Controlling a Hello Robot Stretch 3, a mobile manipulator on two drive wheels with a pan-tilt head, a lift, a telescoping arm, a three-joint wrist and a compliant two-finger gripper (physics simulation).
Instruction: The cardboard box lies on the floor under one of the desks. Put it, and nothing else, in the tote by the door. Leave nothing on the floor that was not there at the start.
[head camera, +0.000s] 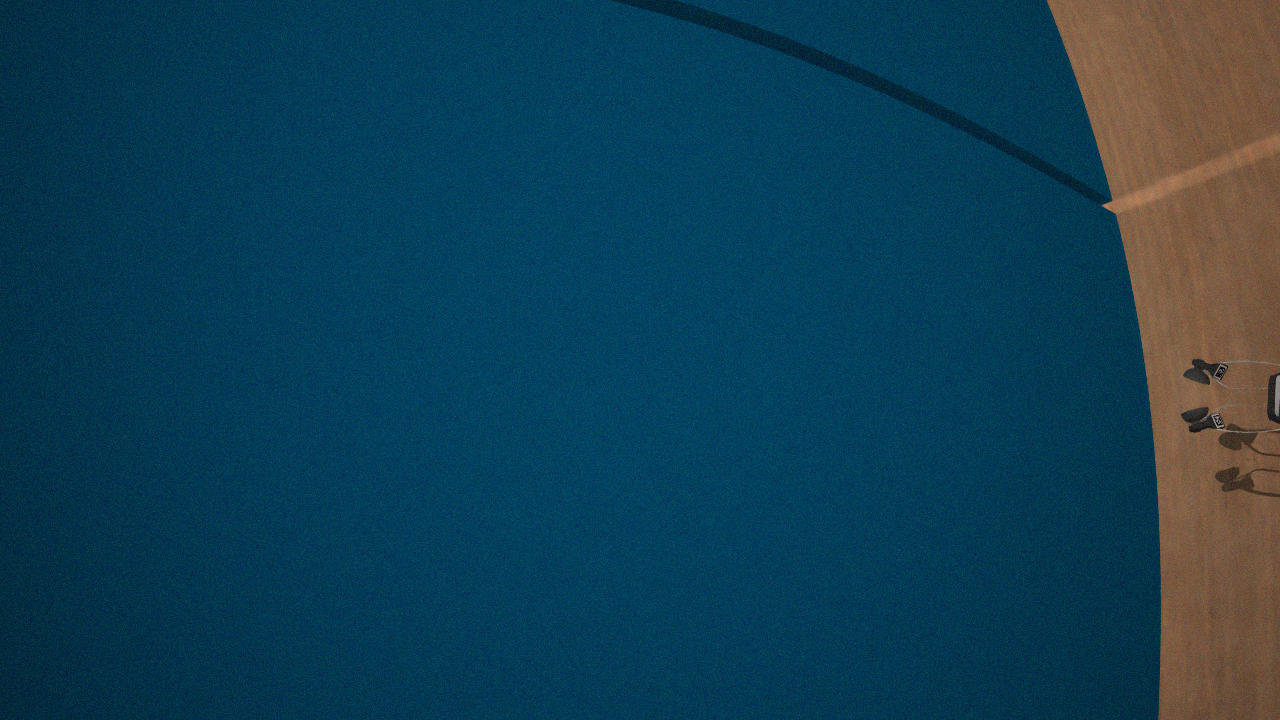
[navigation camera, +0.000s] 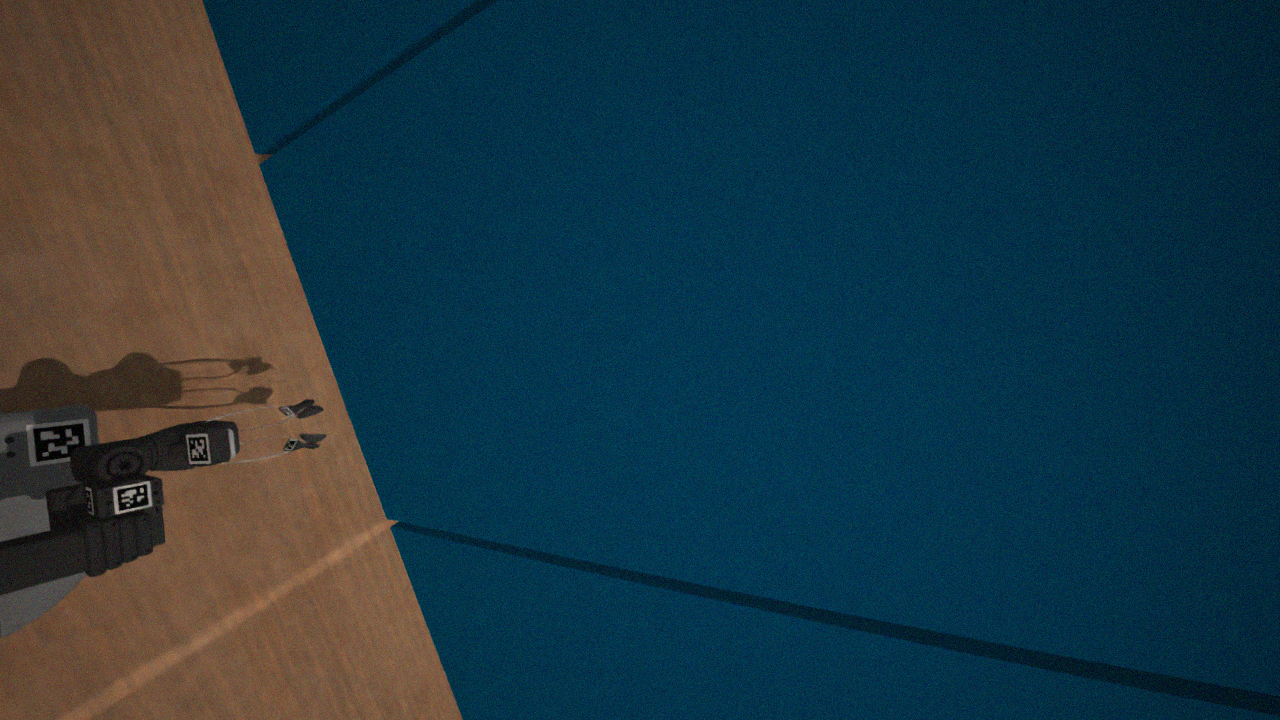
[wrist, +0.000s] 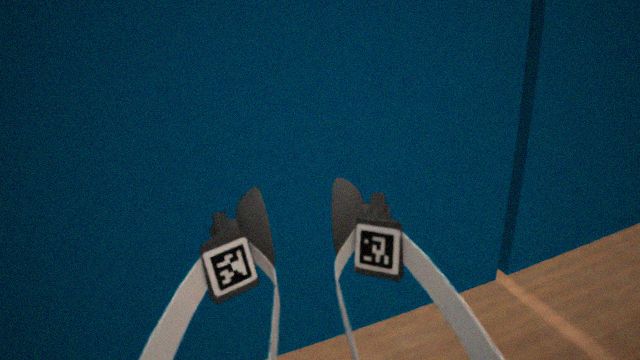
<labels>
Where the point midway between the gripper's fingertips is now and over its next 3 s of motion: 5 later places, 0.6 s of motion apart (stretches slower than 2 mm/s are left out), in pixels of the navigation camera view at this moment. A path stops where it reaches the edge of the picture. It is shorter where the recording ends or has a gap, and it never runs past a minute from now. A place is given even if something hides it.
My gripper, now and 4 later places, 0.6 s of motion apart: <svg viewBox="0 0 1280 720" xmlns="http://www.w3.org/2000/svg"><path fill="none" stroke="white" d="M323 422L318 387L282 306L202 223L63 142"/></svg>
</labels>
